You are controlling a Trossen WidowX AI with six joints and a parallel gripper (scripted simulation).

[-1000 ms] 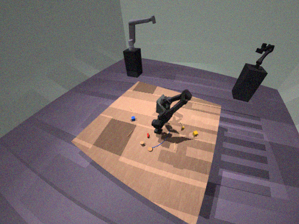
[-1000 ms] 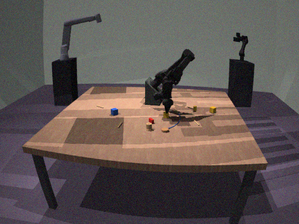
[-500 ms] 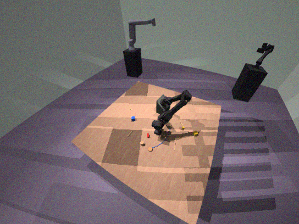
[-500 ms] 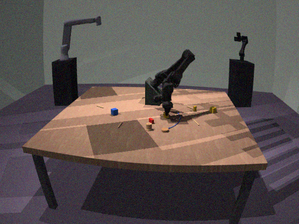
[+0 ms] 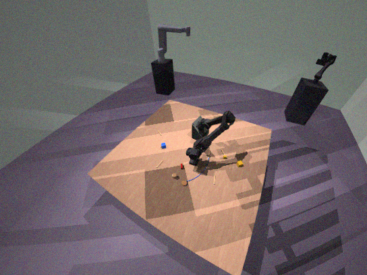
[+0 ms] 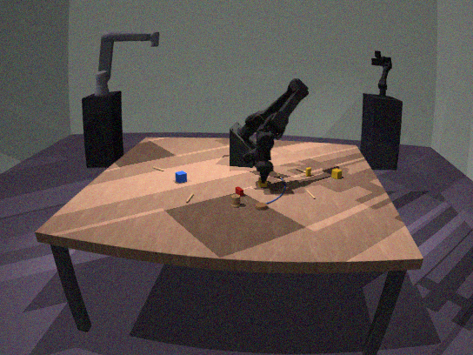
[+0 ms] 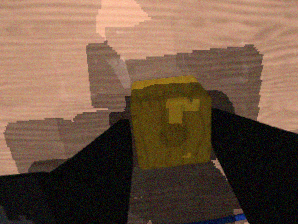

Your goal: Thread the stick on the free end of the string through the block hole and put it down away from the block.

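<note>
My gripper tip is 9 cm to the left of the red piece, 9 cm short of it and 1 cm above it. From my gripper tip the other things lie so: blue cube: 33 cm to the right, 5 cm behind; then wooden cylinder: 19 cm ahead, 11 cm to the right; then round wooden button: 21 cm ahead, 2 cm to the right, 1 cm below.
</note>
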